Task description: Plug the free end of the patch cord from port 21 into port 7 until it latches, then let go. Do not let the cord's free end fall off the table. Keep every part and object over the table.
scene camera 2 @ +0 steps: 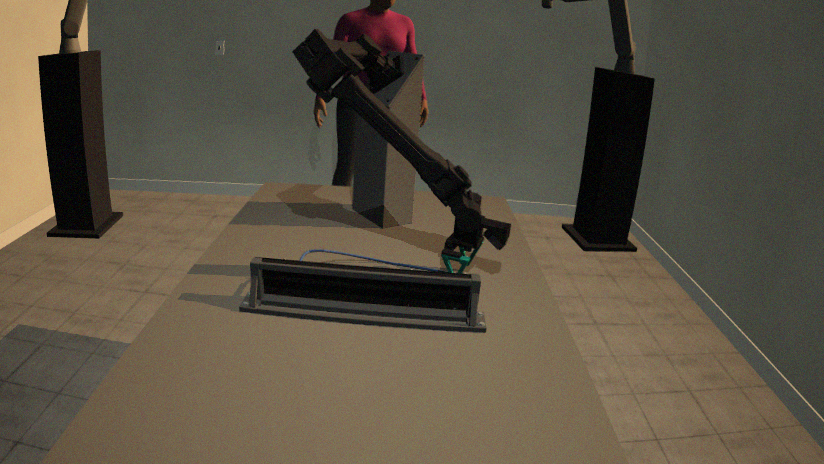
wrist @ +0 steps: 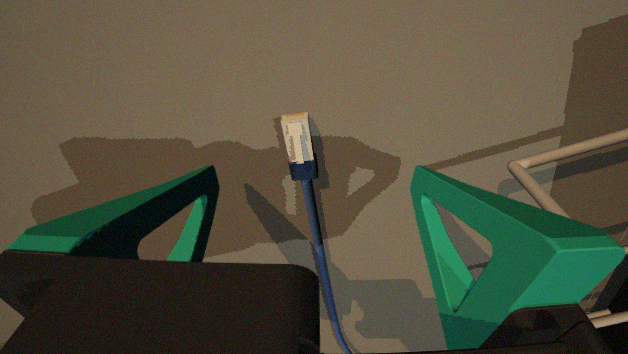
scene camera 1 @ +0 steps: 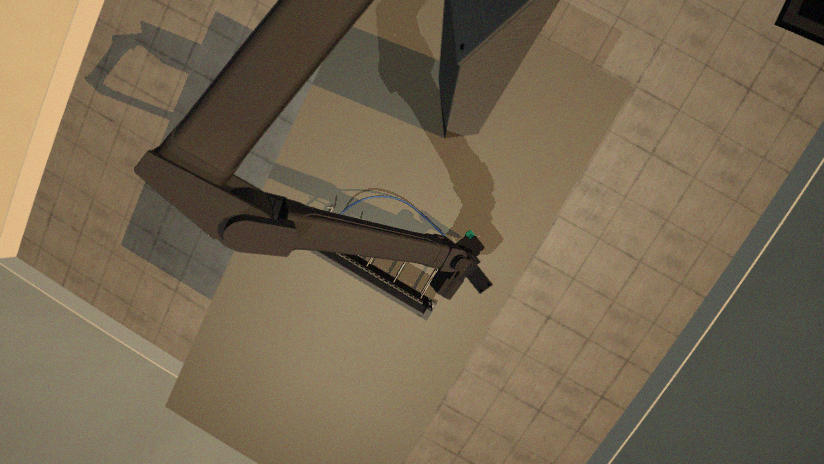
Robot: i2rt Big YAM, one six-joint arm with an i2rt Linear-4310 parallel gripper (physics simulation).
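Places are measured from the arm's base along level axes (x ahead, y left, z up), in millimetres.
Pixels of known places: gripper, fingertip midpoint: (scene camera 2: 460, 272) (wrist: 314, 176); arm's base, origin of the base link: (scene camera 2: 388, 75).
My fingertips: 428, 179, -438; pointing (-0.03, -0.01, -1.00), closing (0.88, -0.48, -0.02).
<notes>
For each thing: its top centre in the pictures, then the offset to it from my fingertips, as dx, dy, dz. Level surfaces: height alone.
- patch cord's free plug, middle of its top: (wrist: 296, 146) +1, +19, +1
- patch panel, middle of its top: (scene camera 2: 363, 269) (scene camera 1: 360, 272) +170, -247, +88
- table, its level: dz -11
The patch cord's free plug (wrist: 299, 145), clear with a dark blue boot, lies on the table in the wrist view, its tip pointing to the top of the picture. The blue cord (scene camera 1: 385, 196) (scene camera 2: 369, 261) (wrist: 320, 250) arcs behind the patch panel (scene camera 1: 374, 280) (scene camera 2: 367, 268). My gripper (scene camera 2: 459, 273) (wrist: 314, 176) is open, its green fingers wide apart on either side of the plug, above the table, with nothing between the fingertips. In scene camera 1 the arm covers part of the panel and cord. Ports 7 and 21 cannot be made out.
Pale wire bars (scene camera 1: 399, 270) (wrist: 540, 187) stand out from the panel's rear, close to the right finger in the wrist view. The arm's grey pedestal (scene camera 1: 490, 74) (scene camera 2: 383, 167) stands on the table (scene camera 1: 322, 345) (scene camera 2: 345, 397). The table's long edge lies beyond the gripper.
</notes>
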